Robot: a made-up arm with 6 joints.
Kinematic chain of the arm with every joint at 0, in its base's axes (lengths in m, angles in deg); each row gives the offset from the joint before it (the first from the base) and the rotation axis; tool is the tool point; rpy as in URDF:
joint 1: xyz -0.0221 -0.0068 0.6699 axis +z
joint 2: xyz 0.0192 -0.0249 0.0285 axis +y
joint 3: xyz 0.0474 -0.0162 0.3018 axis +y
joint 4: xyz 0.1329 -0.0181 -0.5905 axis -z
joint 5: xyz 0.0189 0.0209 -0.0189 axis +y
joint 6: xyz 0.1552 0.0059 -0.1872 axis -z
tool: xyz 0 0.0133 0.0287 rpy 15.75 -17.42 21.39
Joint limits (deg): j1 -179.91..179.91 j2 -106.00..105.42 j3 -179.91..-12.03 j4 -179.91..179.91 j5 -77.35..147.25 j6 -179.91..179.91
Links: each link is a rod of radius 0.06 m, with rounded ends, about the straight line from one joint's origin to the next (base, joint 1, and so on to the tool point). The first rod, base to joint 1, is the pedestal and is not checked.
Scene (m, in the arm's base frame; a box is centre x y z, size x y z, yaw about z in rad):
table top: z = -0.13
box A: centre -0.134 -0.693 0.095 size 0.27 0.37 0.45 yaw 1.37
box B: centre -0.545 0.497 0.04 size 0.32 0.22 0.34 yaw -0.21
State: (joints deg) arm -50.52 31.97 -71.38 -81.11 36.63 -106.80
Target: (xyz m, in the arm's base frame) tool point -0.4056 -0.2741 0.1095
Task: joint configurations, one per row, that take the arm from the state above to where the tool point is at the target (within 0.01 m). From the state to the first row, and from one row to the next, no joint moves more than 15 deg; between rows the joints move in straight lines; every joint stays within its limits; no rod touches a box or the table.
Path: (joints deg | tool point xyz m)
1: -61.59 36.70 -56.67 -84.10 30.36 -105.58 | 0.2798 -0.5554 0.1828
2: -72.66 41.43 -41.96 -87.09 24.09 -104.37 | 0.1147 -0.3576 0.0822
3: -83.73 46.16 -27.25 -90.08 17.81 -103.15 | 0.0365 -0.1133 0.0775
4: -94.77 45.18 -32.59 -88.50 30.95 -103.94 | -0.0376 -0.2027 0.0545
5: -105.80 44.19 -37.94 -86.91 44.09 -104.73 | -0.1446 -0.2667 0.0524
6: -116.83 43.21 -43.28 -85.33 57.24 -105.52 | -0.2726 -0.2926 0.0711
7: -127.86 42.22 -48.63 -83.74 70.38 -106.31 | -0.4056 -0.2741 0.1095

